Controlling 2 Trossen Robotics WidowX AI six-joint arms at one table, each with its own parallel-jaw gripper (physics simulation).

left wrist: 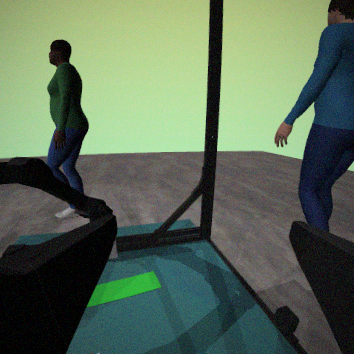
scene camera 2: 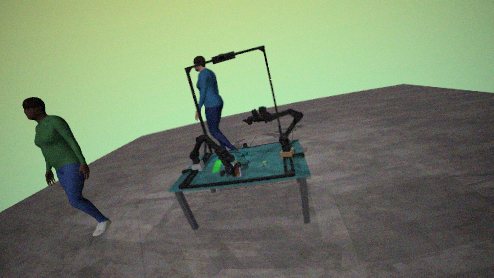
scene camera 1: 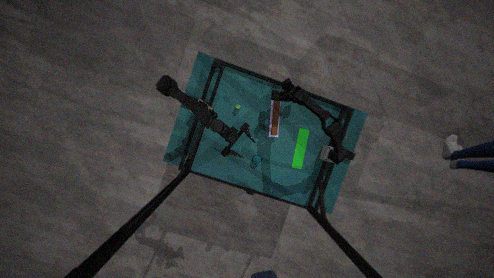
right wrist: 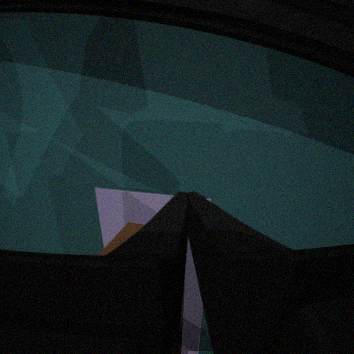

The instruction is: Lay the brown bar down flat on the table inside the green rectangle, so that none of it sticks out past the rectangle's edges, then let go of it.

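Where they show: left gripper, fingertip midpoint: (left wrist: 203,226) (scene camera 2: 245,119) (scene camera 1: 249,150); right gripper, fingertip midpoint: (scene camera 2: 235,177) (scene camera 1: 279,97) (right wrist: 185,200); left arm's base, origin of the base link: (scene camera 2: 286,150); right arm's base, origin of the base link: (scene camera 2: 196,162) (scene camera 1: 333,155).
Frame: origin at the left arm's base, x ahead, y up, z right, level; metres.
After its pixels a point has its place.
Observation:
The brown bar (scene camera 1: 275,117) @(x 0.399, y -0.032, z -0.260 m) (right wrist: 125,236) @(x 0.326, y -0.051, z -0.355 m) lies on a pale purple rectangle (scene camera 1: 273,135) @(x 0.458, y -0.033, z -0.165 m) (right wrist: 111,205) at the upper middle of the table in scene camera 1. My right gripper (scene camera 1: 276,96) @(x 0.339, y -0.062, z -0.386 m) (right wrist: 185,200) @(x 0.339, y -0.062, z -0.386 m) is shut with nothing between its fingers. It is over the bar's upper end in scene camera 1, and its fingers hide most of the bar in the right wrist view. The green rectangle (scene camera 1: 300,148) @(x 0.671, y -0.065, z -0.209 m) (scene camera 2: 217,166) @(x 0.658, y -0.065, z -0.224 m) (left wrist: 127,289) @(x 0.682, y -0.065, z -0.160 m) is bare, to the right of the bar in scene camera 1. My left gripper (scene camera 1: 248,149) @(x 0.350, y 0.326, z 0.000 m) (scene camera 2: 246,120) @(x 0.350, y 0.326, z 0.000 m) (left wrist: 203,226) @(x 0.350, y 0.326, z 0.000 m) is open and empty, raised above the table.
A small yellow-green cylinder (scene camera 1: 237,106) @(x 0.161, y -0.032, z -0.160 m) (scene camera 2: 265,163) @(x 0.151, y -0.043, z -0.173 m) stands at the upper left of the table in scene camera 1. A small teal object (scene camera 1: 256,160) @(x 0.477, y -0.035, z 0.039 m) is near the left gripper there. A dark frame post (left wrist: 214,100) @(x 0.967, y 0.458, z 0.079 m) rises at the table's edge. Two people stand beyond the table.

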